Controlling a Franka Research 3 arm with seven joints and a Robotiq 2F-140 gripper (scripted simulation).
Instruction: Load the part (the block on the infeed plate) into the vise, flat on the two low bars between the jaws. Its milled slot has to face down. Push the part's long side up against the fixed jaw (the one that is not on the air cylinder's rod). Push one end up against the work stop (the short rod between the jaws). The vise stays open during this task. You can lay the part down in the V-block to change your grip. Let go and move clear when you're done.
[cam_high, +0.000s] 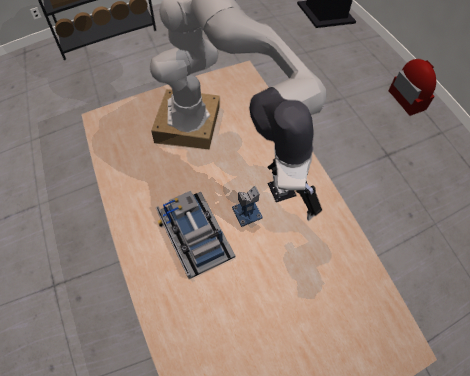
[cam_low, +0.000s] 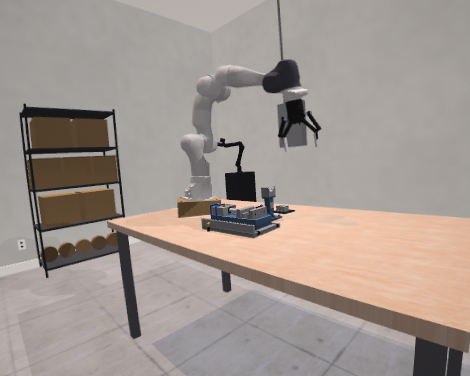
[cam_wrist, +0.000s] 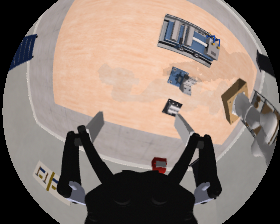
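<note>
Right now my hand is 32 cm above the part, 21 cm past it and 8 cm to the right of it. From my hand the other things lie so: vise: 31 cm below, 29 cm to the right, 12 cm behind; black infeed plate: 34 cm below, 21 cm behind, 9 cm to the left.
</note>
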